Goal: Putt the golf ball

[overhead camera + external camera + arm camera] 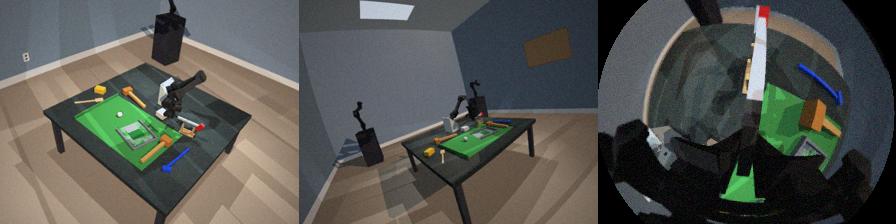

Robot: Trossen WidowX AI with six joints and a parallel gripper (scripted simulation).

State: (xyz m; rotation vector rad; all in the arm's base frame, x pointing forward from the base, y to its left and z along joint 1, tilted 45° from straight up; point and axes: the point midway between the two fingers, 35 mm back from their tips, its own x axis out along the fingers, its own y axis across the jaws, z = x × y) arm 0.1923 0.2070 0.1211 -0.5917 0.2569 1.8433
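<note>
Right now my gripper tip is 110 mm to the right of the red putter, 40 mm past it and 20 mm below it. Round my gripper tip: wooden stand: 130 mm to the left, 60 mm below, 50 mm behind; then white block: 140 mm to the right, 70 mm below, 40 mm behind; then blue putter: 270 mm to the left, 230 mm ahead, 80 mm below.
</note>
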